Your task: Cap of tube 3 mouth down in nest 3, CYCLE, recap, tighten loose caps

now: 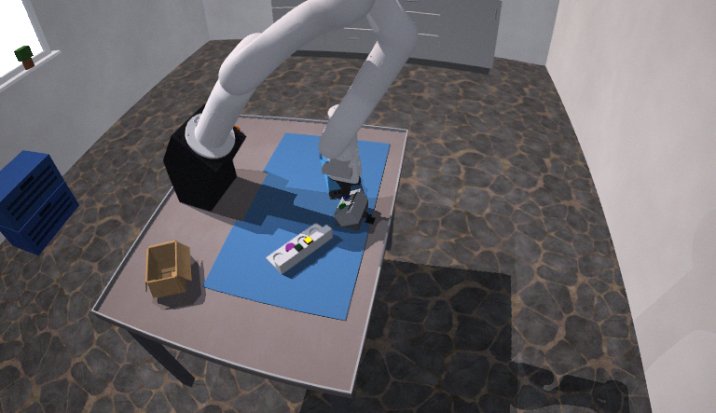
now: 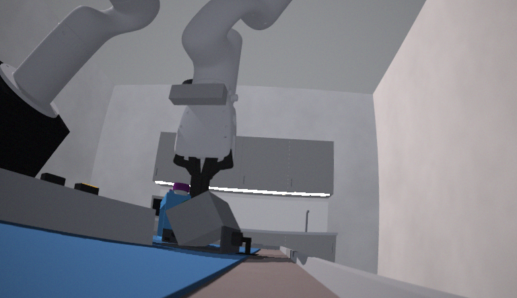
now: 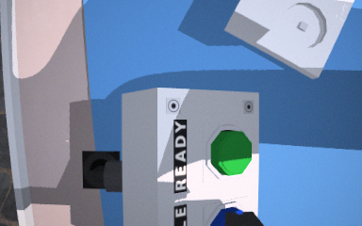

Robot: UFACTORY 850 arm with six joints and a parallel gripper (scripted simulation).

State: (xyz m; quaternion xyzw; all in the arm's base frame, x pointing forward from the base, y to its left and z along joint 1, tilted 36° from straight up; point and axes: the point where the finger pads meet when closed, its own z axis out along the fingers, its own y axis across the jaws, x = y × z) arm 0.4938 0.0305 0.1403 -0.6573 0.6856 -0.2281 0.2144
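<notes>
Now: the blue key 3 cm below my hand. Round my hand: grey key housing: 4 cm below, 2 cm to the right, 2 cm ahead; then green key: 4 cm to the right, 3 cm below; then magenta cap: 22 cm to the right, 13 cm behind, 9 cm below.
</notes>
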